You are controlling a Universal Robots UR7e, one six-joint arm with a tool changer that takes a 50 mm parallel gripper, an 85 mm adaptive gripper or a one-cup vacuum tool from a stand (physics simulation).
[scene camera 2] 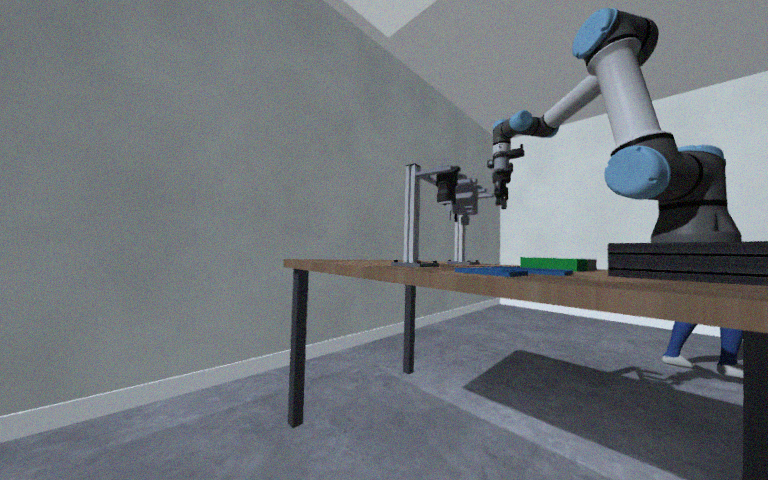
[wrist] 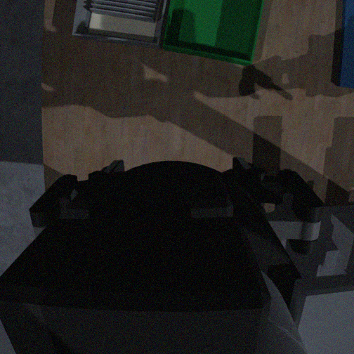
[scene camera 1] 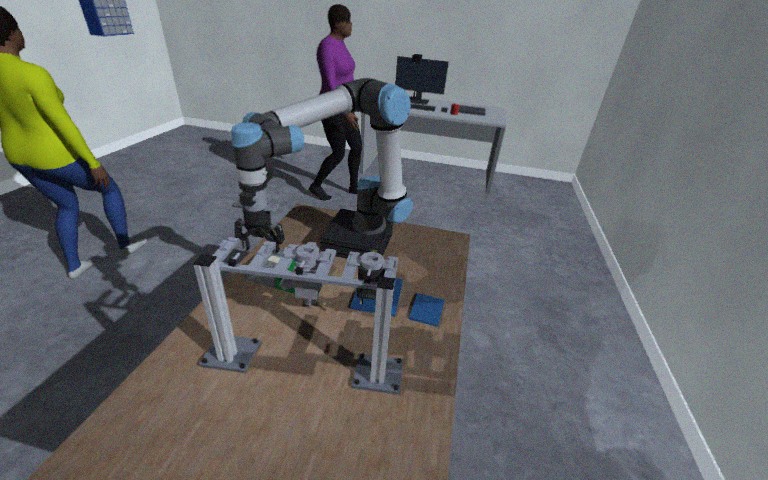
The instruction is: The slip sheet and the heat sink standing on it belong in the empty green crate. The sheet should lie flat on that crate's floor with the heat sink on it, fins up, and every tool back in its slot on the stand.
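Pixels of known places: arm's base, link origin: (scene camera 2: 692,243) (scene camera 1: 369,225).
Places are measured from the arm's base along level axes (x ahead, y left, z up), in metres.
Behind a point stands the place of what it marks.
The heat sink (wrist: 125,9) sits fins up on the cream slip sheet (wrist: 120,26), inside a grey crate (wrist: 117,41) at the wrist view's top left; their far parts are cut off. The empty green crate (wrist: 215,30) (scene camera 2: 552,263) @[x 0.339, y -0.056, z -0.065 m] stands beside it and is mostly hidden behind the stand in scene camera 1. My gripper (scene camera 1: 261,240) (scene camera 2: 501,203) (wrist: 178,167) is the adaptive one, mounted on the arm, with fingers wide open and empty. It hangs high, just behind the left end of the tool stand (scene camera 1: 339,278) @[x 0.675, y 0.192, z 0.253 m] (scene camera 2: 411,215) @[x 0.661, y 0.337, z 0.095 m]. Two other tools (scene camera 1: 307,291) @[x 0.661, y 0.084, z 0.159 m] (scene camera 1: 370,270) @[x 0.623, y 0.257, z 0.266 m] hang in the stand.
Two blue flat objects (scene camera 1: 427,309) @[x 0.330, y 0.378, z -0.078 m] (scene camera 1: 394,294) @[x 0.305, y 0.239, z -0.078 m] lie on the wooden table (scene camera 1: 317,407) @[x 0.825, y 0.201, z -0.089 m] right of the green crate. The stand's posts rise from plates on the table. A person in yellow (scene camera 1: 39,113) stands at the left, and one in purple (scene camera 1: 336,62) behind the arm.
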